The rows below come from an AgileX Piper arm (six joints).
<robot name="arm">
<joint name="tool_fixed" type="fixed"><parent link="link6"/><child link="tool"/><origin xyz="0 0 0" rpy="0 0 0"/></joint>
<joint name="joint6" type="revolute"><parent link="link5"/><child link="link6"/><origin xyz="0 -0.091 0" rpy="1.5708 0 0"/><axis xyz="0 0 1"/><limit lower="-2.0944" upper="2.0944"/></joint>
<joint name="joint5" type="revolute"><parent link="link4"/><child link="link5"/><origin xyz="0 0 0" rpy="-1.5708 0 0"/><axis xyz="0 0 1"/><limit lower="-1.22" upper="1.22"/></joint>
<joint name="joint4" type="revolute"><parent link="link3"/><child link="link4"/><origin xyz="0.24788 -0.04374 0" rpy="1.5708 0 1.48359"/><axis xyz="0 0 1"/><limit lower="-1.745" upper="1.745"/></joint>
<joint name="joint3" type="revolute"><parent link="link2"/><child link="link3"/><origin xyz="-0.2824 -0.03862 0" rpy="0 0 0"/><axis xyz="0 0 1"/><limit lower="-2.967" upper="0"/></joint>
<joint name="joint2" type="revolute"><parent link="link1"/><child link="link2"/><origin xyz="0 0 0" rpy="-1.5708 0 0"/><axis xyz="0 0 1"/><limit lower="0" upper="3.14"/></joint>
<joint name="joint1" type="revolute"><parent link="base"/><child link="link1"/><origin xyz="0 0 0.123" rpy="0 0 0"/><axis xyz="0 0 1"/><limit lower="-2.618" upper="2.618"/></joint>
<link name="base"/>
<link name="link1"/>
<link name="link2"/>
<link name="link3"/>
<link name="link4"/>
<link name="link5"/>
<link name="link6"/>
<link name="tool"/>
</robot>
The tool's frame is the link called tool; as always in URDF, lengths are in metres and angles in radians.
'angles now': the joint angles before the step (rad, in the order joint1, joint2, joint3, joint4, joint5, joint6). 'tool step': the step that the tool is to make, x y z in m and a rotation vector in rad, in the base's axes. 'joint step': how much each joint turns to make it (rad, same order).
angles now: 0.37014 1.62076 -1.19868 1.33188 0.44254 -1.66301
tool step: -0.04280 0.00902 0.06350 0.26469 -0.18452 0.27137
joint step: 0.00172 -0.12251 -0.00236 0.34755 0.30018 -0.29287
